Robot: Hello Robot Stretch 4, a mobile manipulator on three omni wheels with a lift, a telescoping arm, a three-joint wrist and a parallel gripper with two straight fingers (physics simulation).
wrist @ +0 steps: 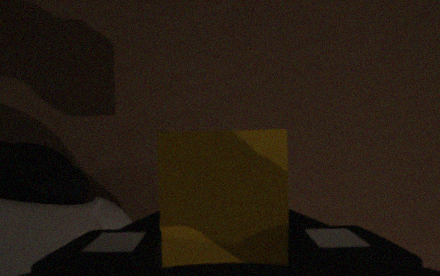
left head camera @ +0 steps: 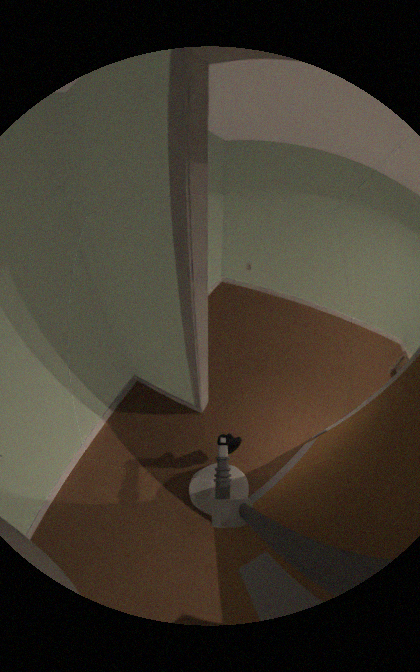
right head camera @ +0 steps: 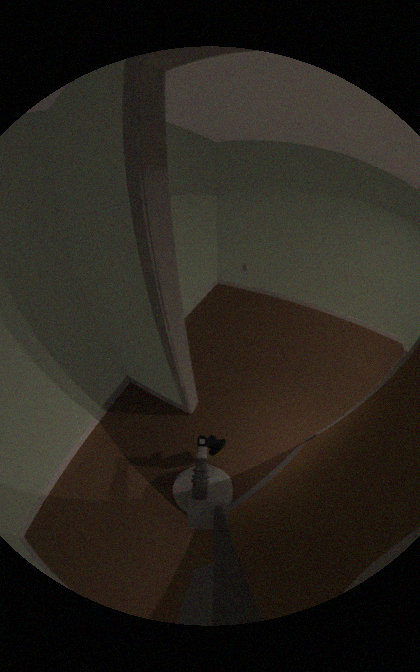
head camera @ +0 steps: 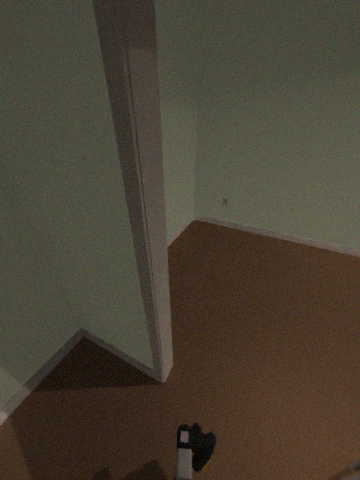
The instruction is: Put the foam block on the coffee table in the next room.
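Note:
The foam block (wrist: 223, 190) is a yellow square block in the lower middle of the wrist view, between the two dark fingers. My gripper (wrist: 223, 224) is shut on it and holds it above the brown floor. In the head camera view the dark gripper end shows at the bottom, right of the white arm tip, with a sliver of yellow at its lower edge. In the left and right head camera views the gripper end shows as a small dark shape just beyond my round base. The fingertips are too small to make out there. The coffee table does not show in any view.
A pale door frame post (head camera: 150, 225) (left head camera: 199, 300) (right head camera: 167, 280) stands ahead, left of the gripper, at the end of a green wall (head camera: 60, 175). Beyond it are a brown floor (head camera: 260, 310) and a far green wall (head camera: 280, 125). My pale base (wrist: 50, 230) shows at lower left.

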